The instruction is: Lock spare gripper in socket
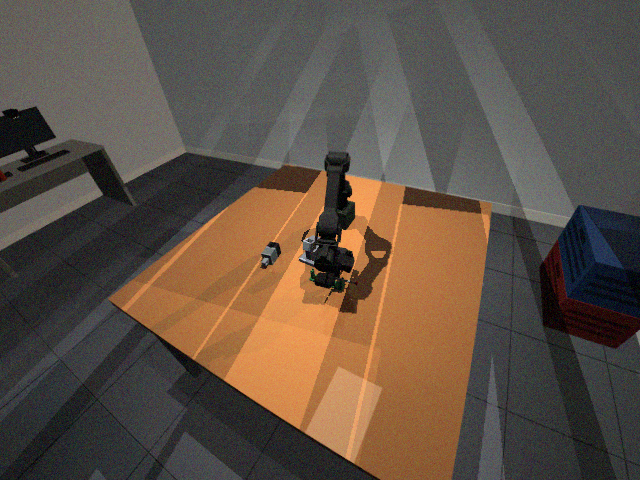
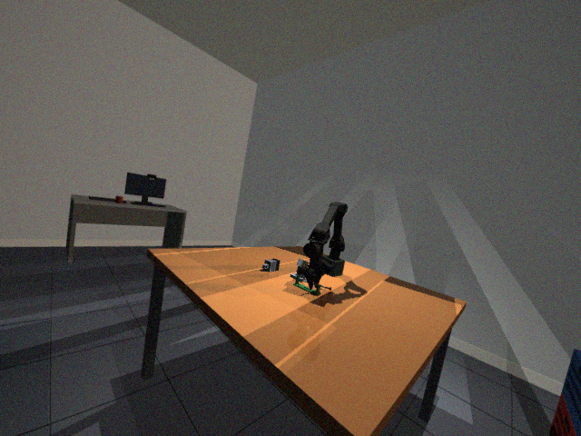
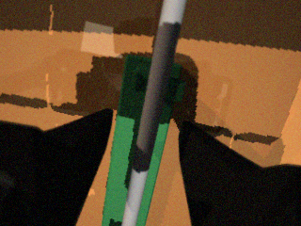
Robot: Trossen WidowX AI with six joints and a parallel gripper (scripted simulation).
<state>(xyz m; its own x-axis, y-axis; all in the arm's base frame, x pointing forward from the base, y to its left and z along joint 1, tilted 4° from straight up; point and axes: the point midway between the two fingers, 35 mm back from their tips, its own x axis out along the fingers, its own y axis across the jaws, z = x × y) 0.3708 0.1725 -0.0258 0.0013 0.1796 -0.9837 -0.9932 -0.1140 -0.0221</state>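
Right now my gripper tip is 4 cm to the left of the green mount. Round my gripper tip: spare gripper 31 cm to the right, 1 cm ahead, 1 cm above.
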